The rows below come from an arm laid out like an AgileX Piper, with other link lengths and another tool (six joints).
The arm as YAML. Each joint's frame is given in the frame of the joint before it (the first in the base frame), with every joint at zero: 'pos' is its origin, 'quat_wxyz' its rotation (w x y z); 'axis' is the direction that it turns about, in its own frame. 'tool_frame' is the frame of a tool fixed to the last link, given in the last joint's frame.
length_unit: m
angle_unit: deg
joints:
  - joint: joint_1
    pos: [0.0, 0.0, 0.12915]
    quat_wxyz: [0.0, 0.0, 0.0, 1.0]
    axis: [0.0, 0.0, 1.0]
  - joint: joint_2
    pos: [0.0, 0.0, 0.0]
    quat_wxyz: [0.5, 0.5, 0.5, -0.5]
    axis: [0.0, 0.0, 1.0]
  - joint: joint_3
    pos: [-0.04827, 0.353, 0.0]
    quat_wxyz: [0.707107, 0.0, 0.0, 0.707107]
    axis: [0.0, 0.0, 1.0]
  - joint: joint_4
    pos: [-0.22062, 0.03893, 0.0]
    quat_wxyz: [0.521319, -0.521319, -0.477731, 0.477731]
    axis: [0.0, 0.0, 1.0]
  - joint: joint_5
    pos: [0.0, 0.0, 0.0]
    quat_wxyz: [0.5, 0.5, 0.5, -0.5]
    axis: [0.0, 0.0, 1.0]
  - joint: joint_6
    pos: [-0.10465, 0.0, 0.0]
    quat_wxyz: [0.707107, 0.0, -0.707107, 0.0]
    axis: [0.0, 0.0, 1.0]
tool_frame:
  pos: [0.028, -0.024, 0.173]
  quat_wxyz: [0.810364, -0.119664, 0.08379, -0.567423]
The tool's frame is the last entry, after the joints.
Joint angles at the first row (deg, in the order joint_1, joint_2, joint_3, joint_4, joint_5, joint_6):
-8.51, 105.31, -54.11, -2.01, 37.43, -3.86
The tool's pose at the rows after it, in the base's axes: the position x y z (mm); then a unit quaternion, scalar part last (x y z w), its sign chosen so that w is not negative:
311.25 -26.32 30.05 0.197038 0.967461 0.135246 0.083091
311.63 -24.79 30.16 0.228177 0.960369 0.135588 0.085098
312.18 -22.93 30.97 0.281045 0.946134 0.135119 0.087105
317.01 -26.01 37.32 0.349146 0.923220 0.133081 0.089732
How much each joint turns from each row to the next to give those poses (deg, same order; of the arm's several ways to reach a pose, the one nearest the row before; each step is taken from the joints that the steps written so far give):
0.00, 0.00, -0.02, 0.00, 0.34, 0.81
0.00, 0.00, 0.00, 0.00, 0.32, 3.65
-0.08, 0.00, -0.21, 0.00, 0.91, 6.16
-0.90, 0.00, -2.04, 0.18, 2.91, 7.12

